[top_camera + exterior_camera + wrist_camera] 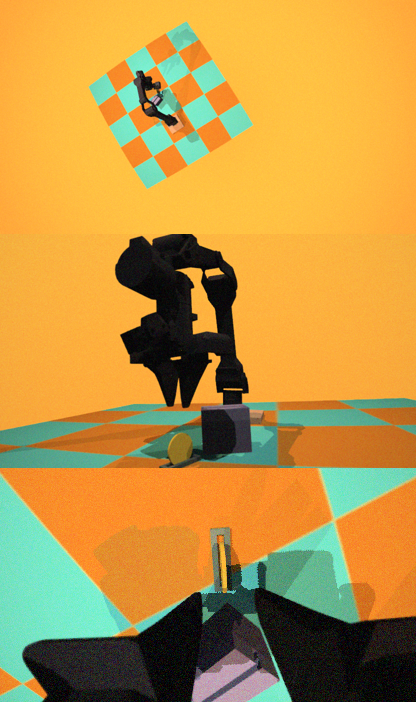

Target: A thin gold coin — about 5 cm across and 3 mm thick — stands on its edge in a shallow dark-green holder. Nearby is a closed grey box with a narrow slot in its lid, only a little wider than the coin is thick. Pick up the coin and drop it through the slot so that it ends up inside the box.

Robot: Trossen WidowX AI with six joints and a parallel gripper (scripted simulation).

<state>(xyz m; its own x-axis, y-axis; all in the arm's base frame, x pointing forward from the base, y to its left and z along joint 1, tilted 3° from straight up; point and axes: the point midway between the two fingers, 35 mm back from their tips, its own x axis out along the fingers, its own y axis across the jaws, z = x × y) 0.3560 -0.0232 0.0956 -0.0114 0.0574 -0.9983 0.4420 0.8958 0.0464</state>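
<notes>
Now: gripper tip 60 mm above the coin.
</notes>
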